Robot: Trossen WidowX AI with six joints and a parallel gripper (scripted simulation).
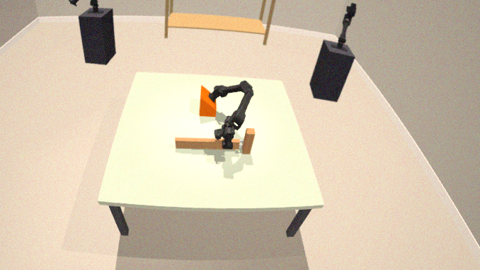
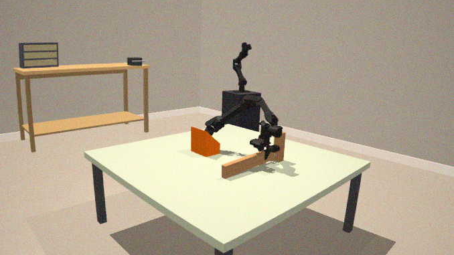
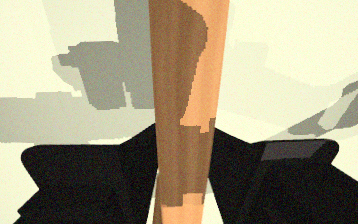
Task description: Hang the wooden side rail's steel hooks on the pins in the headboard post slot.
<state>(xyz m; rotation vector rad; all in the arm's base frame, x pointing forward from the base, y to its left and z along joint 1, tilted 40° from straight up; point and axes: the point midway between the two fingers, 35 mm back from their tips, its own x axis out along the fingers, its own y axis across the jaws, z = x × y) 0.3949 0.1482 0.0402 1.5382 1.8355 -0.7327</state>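
Now: gripper tip 1 cm past the upright headboard post, 13 cm to the right of it and 5 cm below it.
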